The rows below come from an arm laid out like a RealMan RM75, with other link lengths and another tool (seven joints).
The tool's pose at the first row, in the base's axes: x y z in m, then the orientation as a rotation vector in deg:
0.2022 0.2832 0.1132 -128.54 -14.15 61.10
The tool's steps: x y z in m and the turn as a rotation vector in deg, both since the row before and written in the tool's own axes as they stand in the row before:
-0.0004 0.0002 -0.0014 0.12 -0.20 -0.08
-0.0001 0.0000 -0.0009 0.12 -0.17 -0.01
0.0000 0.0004 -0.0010 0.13 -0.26 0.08
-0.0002 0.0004 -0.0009 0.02 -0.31 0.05
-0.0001 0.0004 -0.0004 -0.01 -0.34 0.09
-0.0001 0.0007 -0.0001 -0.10 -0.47 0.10
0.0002 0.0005 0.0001 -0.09 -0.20 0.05
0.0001 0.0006 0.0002 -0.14 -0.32 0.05
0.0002 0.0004 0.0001 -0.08 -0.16 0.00
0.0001 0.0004 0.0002 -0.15 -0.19 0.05
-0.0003 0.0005 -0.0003 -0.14 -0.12 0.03
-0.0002 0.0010 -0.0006 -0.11 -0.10 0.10
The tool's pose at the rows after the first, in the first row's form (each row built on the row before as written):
0.2030 0.2822 0.1140 -128.31 -14.25 61.28
0.2036 0.2817 0.1145 -128.12 -14.26 61.46
0.2043 0.2809 0.1147 -127.91 -14.21 61.79
0.2048 0.2801 0.1150 -127.76 -14.28 62.17
0.2050 0.2796 0.1150 -127.63 -14.33 62.61
0.2049 0.2790 0.1147 -127.52 -14.48 63.21
0.2049 0.2787 0.1142 -127.52 -14.56 63.47
0.2047 0.2784 0.1137 -127.50 -14.73 63.88
0.2047 0.2782 0.1133 -127.49 -14.85 64.07
0.2046 0.2780 0.1129 -127.54 -14.97 64.33
0.2046 0.2773 0.1129 -127.61 -15.07 64.50
0.2048 0.2762 0.1127 -127.69 -15.07 64.68

